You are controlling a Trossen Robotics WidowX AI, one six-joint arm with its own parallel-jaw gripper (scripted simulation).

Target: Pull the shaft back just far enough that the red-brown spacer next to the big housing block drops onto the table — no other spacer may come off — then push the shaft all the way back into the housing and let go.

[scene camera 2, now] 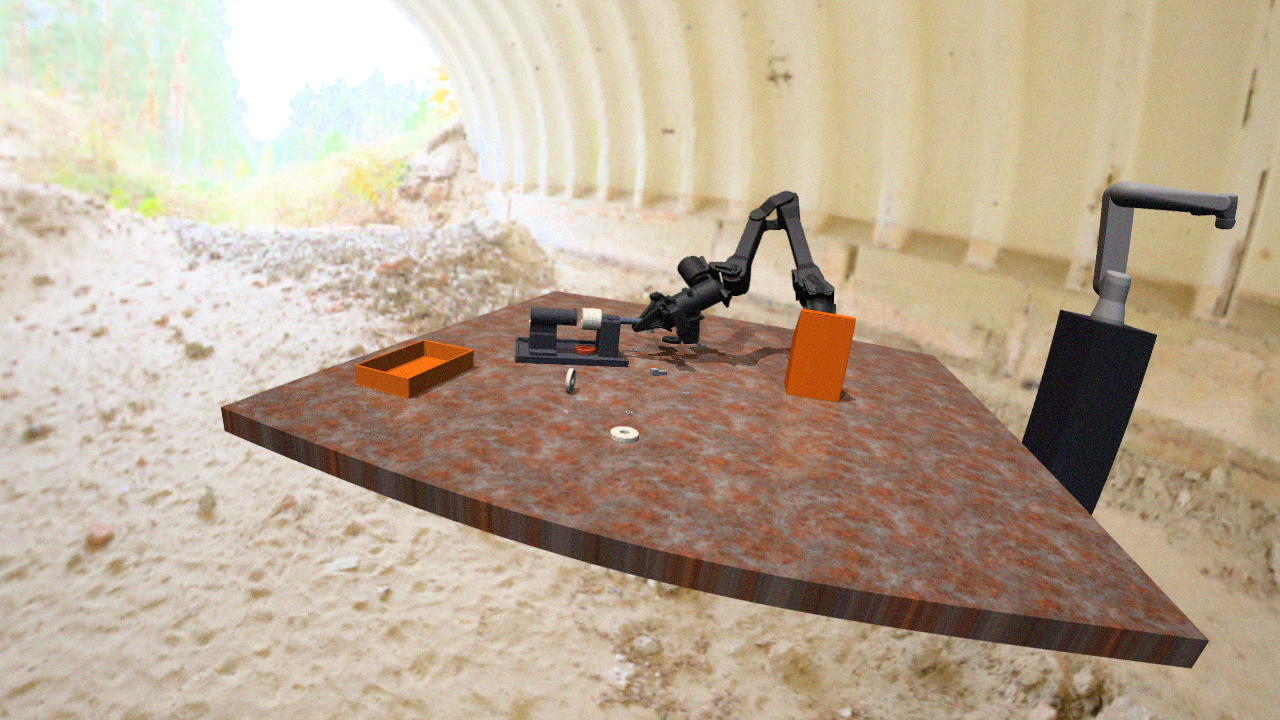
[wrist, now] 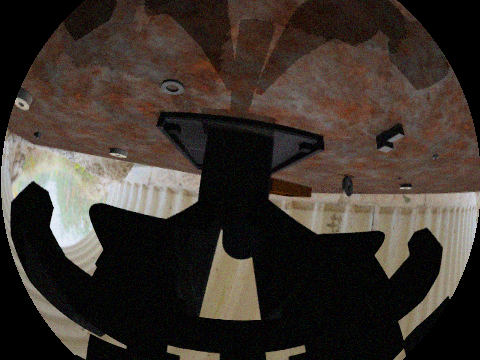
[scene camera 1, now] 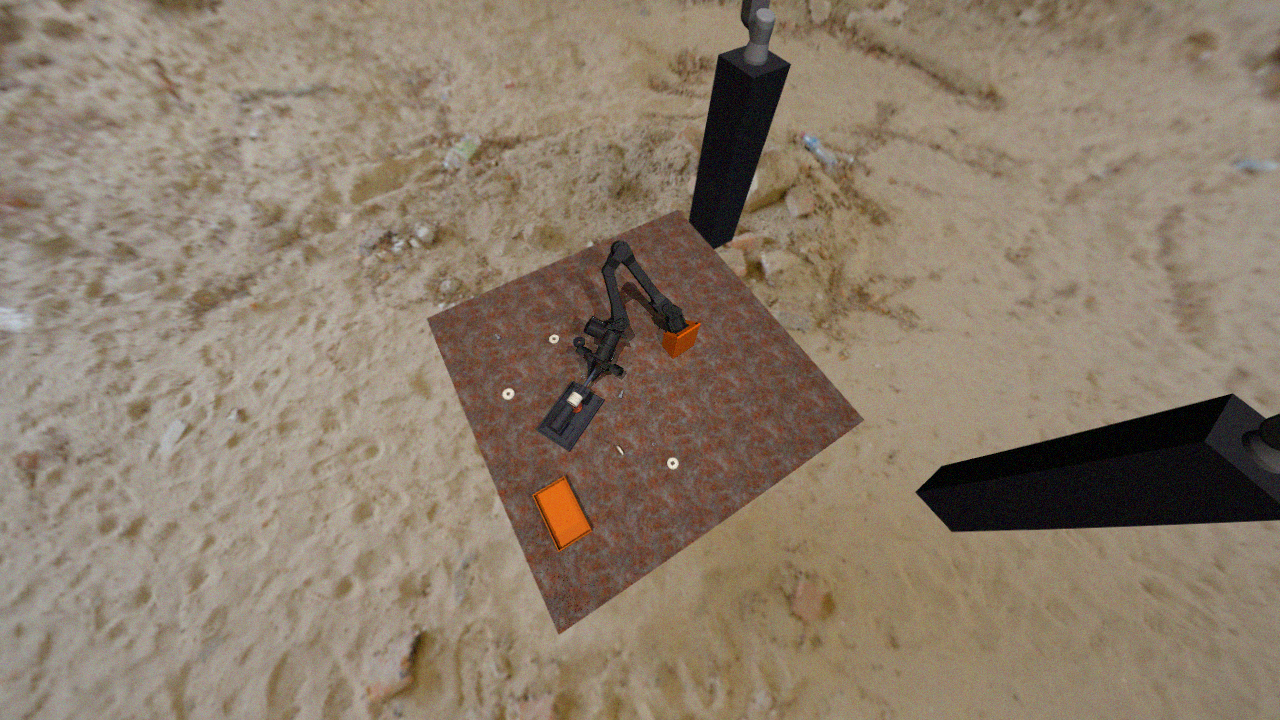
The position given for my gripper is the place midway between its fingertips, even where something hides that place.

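Observation:
In sight by wrist view: my gripper (wrist: 237, 194), a shaft (wrist: 241, 240), a housing block (wrist: 240, 154). By scene camera 1: my gripper (scene camera 1: 589, 380), the housing block (scene camera 1: 562, 426). By scene camera 2: my gripper (scene camera 2: 633, 329), the housing block (scene camera 2: 542, 346).

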